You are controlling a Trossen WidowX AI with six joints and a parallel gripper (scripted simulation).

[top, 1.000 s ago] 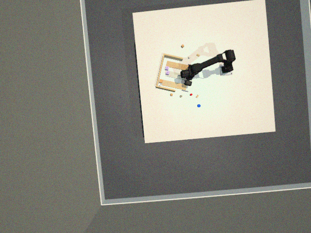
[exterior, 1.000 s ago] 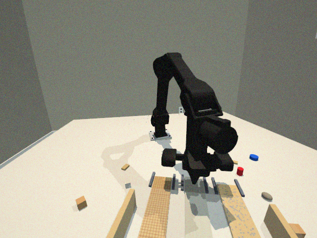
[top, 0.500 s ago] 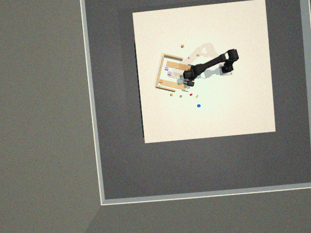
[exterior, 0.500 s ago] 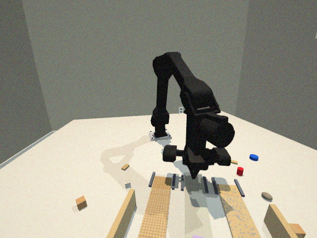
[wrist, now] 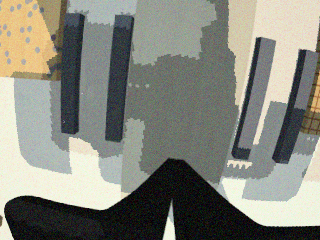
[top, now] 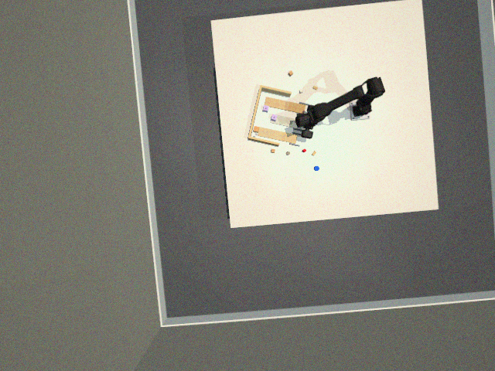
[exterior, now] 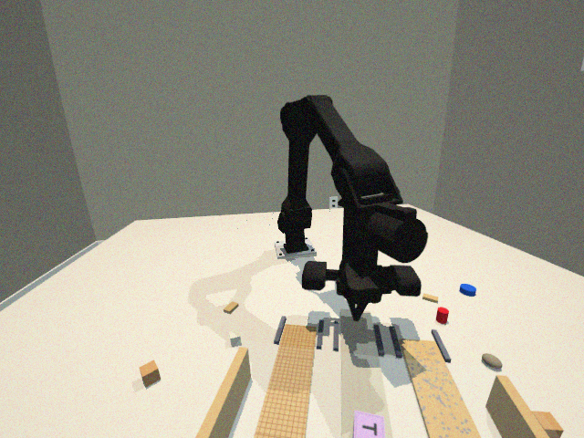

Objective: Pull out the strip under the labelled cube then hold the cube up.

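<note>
The nearly see-through strip is 90 mm ahead of my gripper tip and 40 mm to the right of it. Round my gripper tip: grey pebble: 140 mm ahead, 150 mm to the left; then red cylinder: 40 mm ahead, 150 mm to the left, 10 mm above; then blue disc: 20 mm behind, 270 mm to the left.
</note>
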